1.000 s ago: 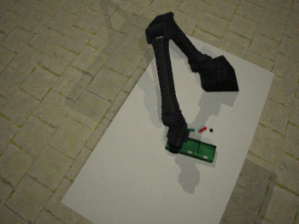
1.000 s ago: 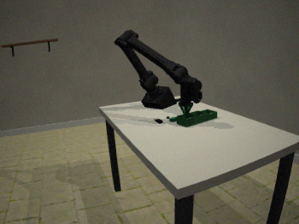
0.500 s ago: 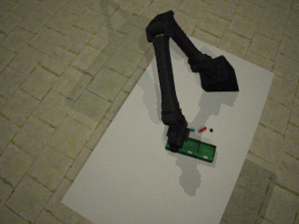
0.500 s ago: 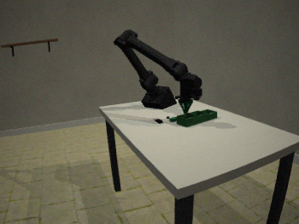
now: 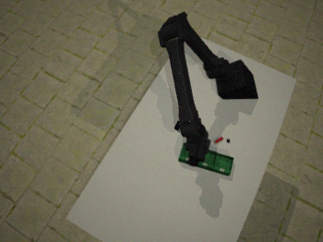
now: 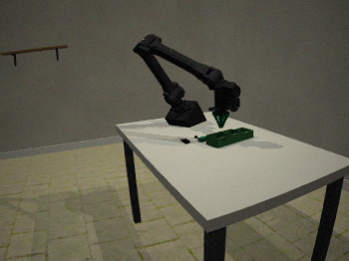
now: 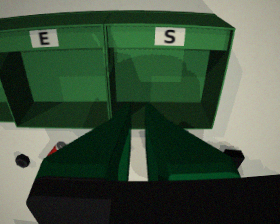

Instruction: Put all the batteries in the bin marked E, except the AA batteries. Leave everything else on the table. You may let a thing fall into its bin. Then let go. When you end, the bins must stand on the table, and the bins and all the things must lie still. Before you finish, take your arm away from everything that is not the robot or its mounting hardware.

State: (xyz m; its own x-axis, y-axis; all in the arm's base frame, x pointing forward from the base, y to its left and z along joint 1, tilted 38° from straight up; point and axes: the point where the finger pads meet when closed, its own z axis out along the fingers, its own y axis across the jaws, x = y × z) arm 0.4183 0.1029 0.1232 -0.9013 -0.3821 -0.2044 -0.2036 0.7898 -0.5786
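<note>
My hand is 60 mm to the right of the green bin, 60 mm above it and 10 mm past it. From my hand the other things lie so: green cylindrical battery: 100 mm behind, 80 mm below, 20 mm to the left; green 9 V battery: 80 mm below, 80 mm behind, 70 mm to the right; red cylindrical battery: 140 mm behind, 80 mm below, 70 mm to the left.
</note>
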